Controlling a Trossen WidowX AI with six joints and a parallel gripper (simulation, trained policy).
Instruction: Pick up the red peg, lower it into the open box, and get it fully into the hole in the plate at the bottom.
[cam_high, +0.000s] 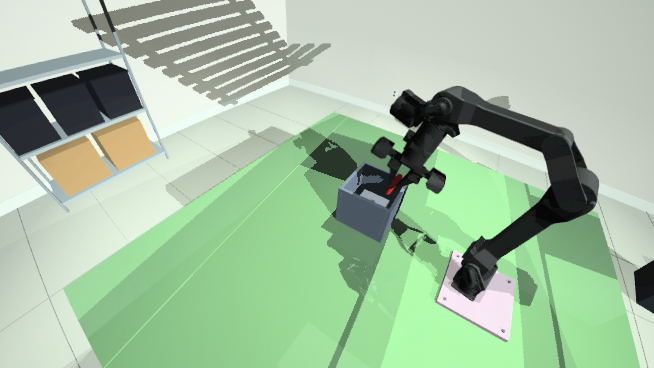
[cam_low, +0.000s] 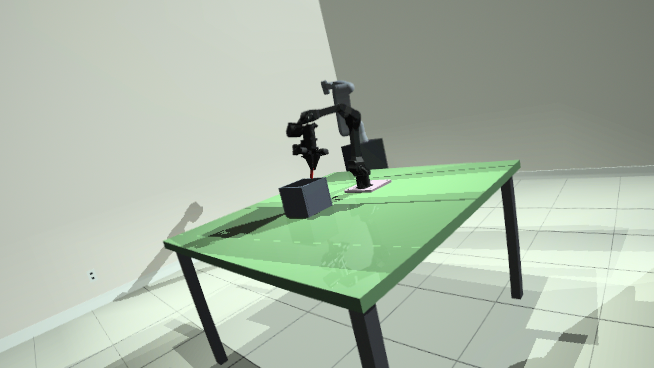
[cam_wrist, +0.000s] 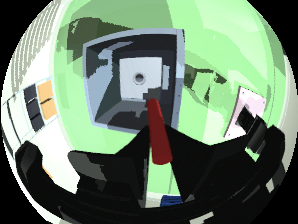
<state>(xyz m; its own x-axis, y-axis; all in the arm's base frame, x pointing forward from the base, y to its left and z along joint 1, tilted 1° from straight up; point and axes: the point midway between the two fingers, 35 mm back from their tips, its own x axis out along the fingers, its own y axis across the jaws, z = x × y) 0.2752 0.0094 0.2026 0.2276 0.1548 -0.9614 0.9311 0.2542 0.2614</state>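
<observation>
Now: gripper tip 130 mm above the plate, 60 mm short of it and 20 mm to the left of it. The rest, counted from my gripper tip: red peg: 10 mm to the right.
</observation>
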